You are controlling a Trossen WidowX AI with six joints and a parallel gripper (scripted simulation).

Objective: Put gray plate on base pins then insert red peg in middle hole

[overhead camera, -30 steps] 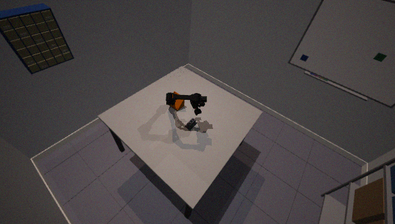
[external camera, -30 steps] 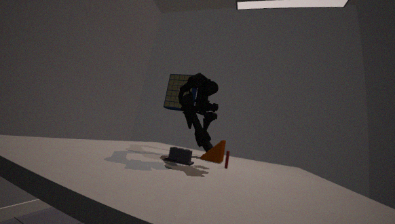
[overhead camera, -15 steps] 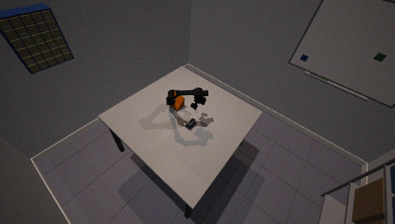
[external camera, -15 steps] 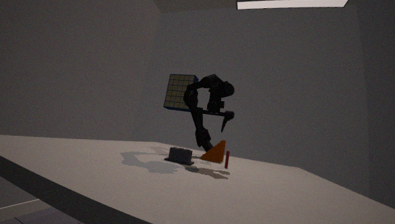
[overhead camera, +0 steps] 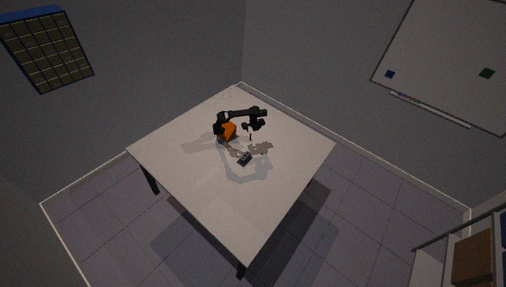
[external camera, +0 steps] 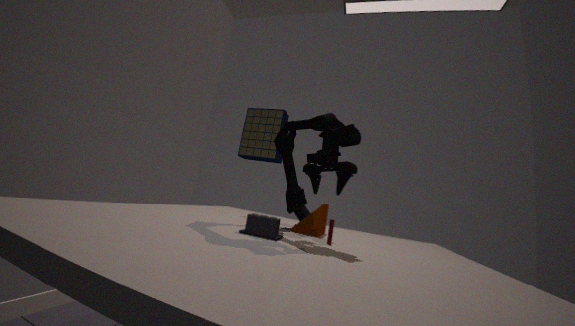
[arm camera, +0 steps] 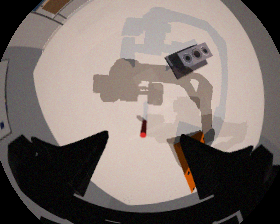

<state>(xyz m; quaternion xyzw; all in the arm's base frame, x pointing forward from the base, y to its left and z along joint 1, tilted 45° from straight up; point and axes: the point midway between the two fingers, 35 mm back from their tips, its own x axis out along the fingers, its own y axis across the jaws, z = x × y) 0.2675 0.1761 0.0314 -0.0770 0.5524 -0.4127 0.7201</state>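
The red peg is 40 mm behind my gripper tip, 30 mm to the left of it and 120 mm below it. Round my gripper tip: dark block 70 mm ahead, 170 mm to the right, 110 mm below.
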